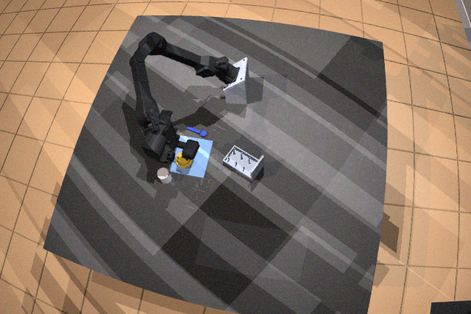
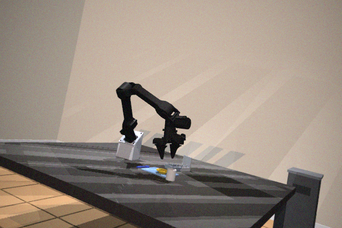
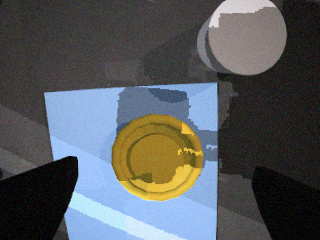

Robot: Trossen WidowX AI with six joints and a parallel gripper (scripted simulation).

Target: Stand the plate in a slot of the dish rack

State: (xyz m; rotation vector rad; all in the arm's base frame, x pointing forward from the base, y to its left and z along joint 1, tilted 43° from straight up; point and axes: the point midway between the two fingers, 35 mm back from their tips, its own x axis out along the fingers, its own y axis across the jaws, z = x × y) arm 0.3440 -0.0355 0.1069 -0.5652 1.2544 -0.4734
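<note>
The yellow plate lies 70 mm below my gripper tip, 20 mm behind it and 10 mm to the left of it. Also, from my gripper tip: white cup (70 mm ahead, 60 mm below, 40 mm to the right); then light blue mat (80 mm below, 40 mm behind, 20 mm to the left); then dish rack (220 mm to the left, 70 mm behind, 60 mm below).
</note>
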